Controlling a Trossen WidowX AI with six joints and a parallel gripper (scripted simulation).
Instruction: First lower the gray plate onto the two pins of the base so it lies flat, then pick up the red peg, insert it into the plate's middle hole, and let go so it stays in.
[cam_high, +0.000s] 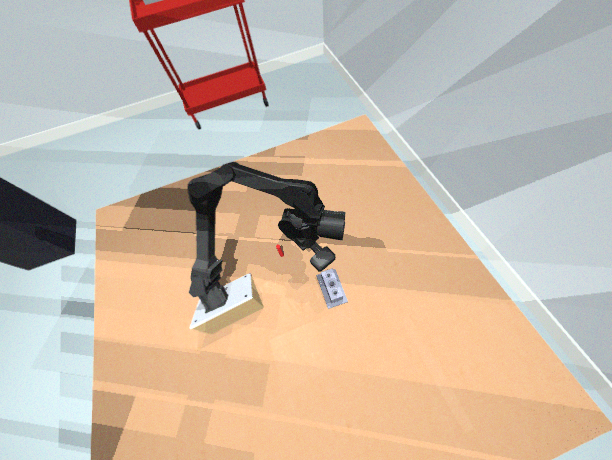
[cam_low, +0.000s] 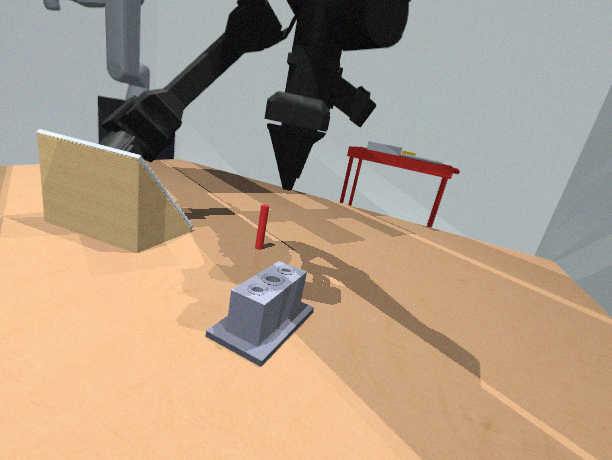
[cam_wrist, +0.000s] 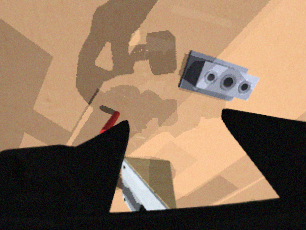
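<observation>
Right now my gripper tip is 80 mm past the red peg, 90 mm to the right of it and 110 mm above it. Also, from my gripper tip: base: 40 mm ahead, 90 mm to the right, 140 mm below; then gray plate: 40 mm ahead, 90 mm to the right, 100 mm below.
</observation>
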